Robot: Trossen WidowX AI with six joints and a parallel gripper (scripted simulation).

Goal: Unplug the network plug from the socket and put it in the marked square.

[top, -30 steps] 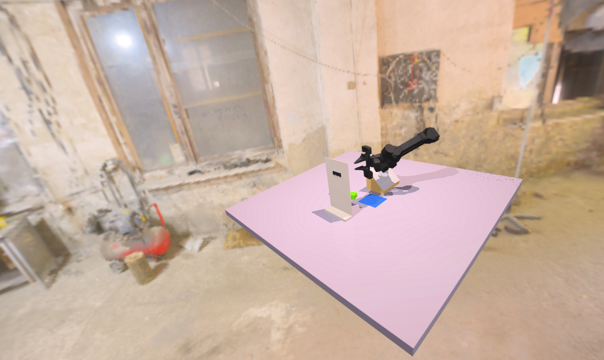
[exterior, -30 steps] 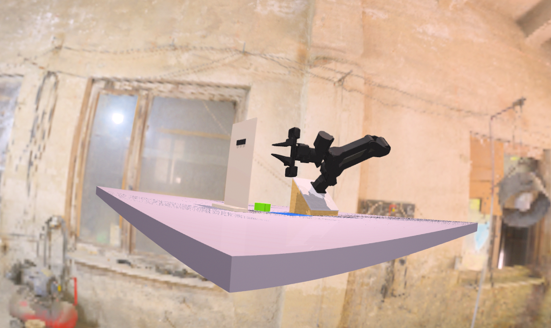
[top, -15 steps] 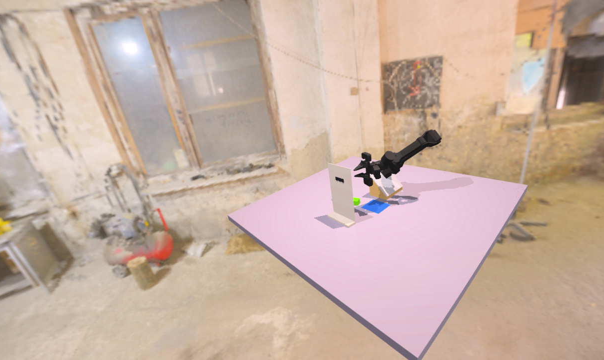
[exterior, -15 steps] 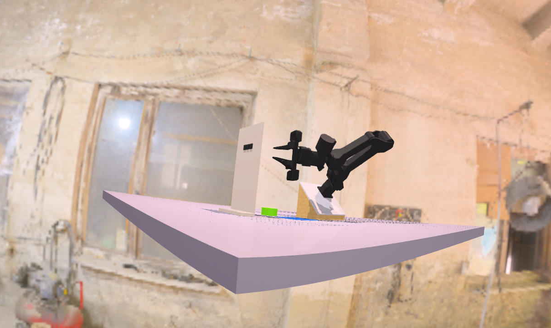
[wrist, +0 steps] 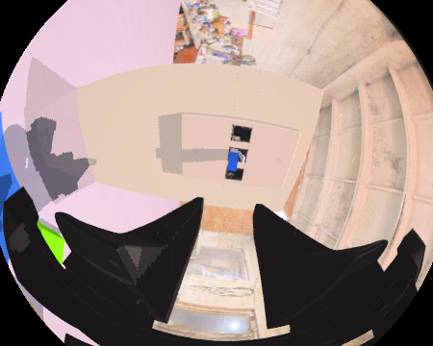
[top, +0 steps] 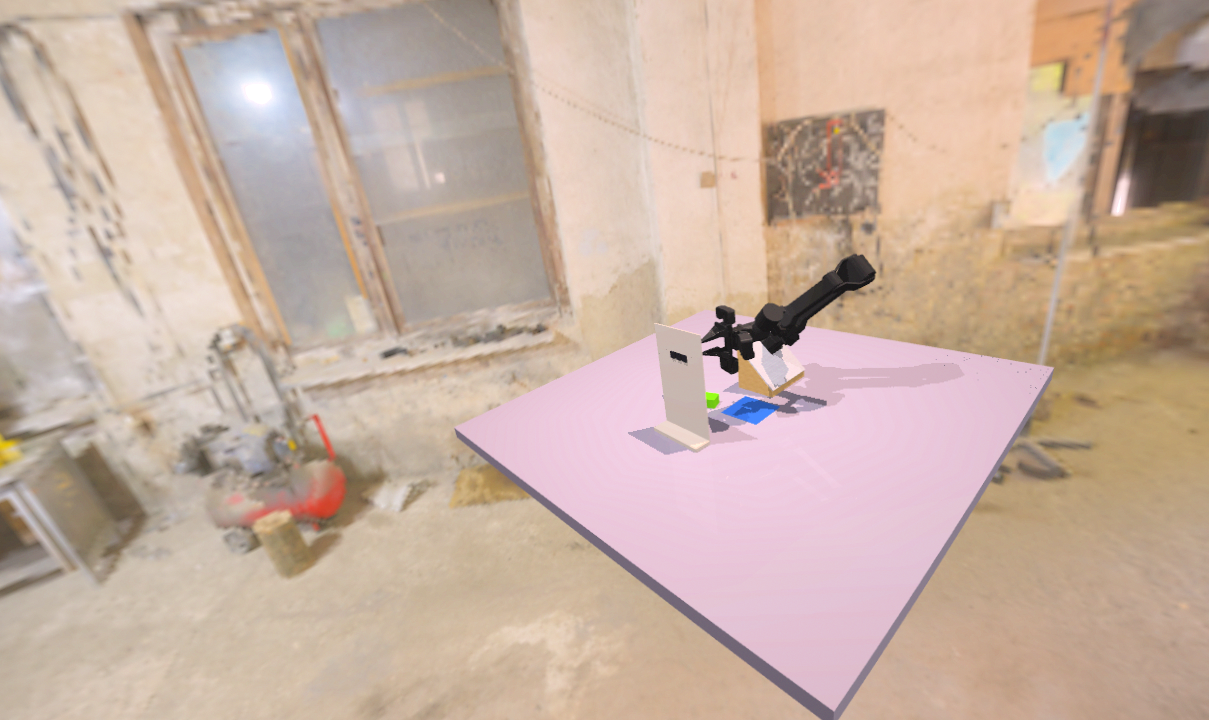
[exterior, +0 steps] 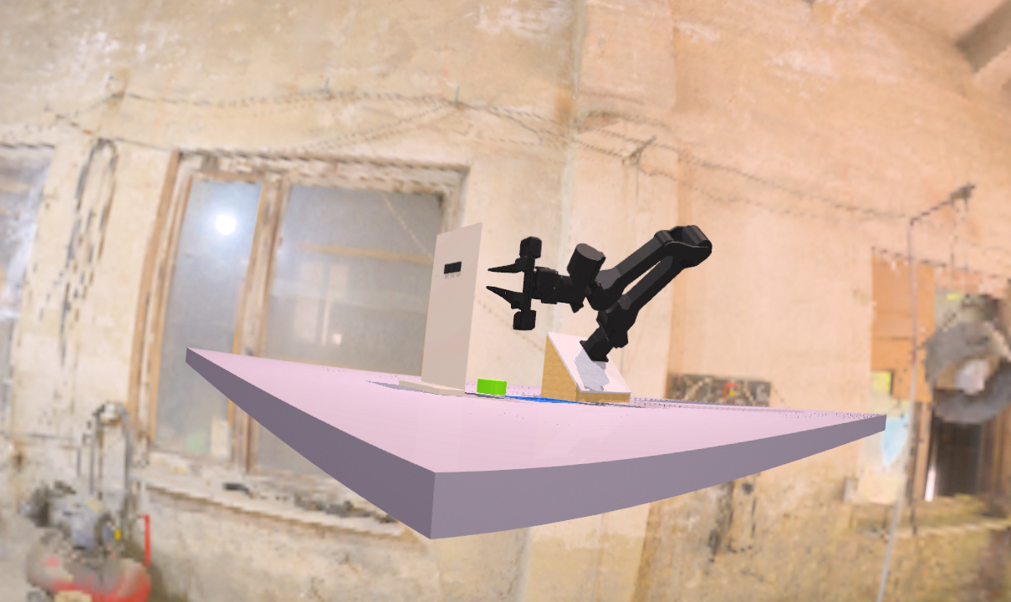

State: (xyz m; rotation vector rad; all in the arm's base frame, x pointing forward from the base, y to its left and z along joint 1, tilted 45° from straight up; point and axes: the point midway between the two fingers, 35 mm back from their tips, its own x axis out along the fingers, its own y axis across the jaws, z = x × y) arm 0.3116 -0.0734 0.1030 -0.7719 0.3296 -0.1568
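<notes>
Now: the grey plug 7 cm ahead of my gripper tip and 1 cm above it. Also, from my gripper tip: beige upright panel 9 cm ahead, 1 cm to the right, 9 cm below.
</notes>
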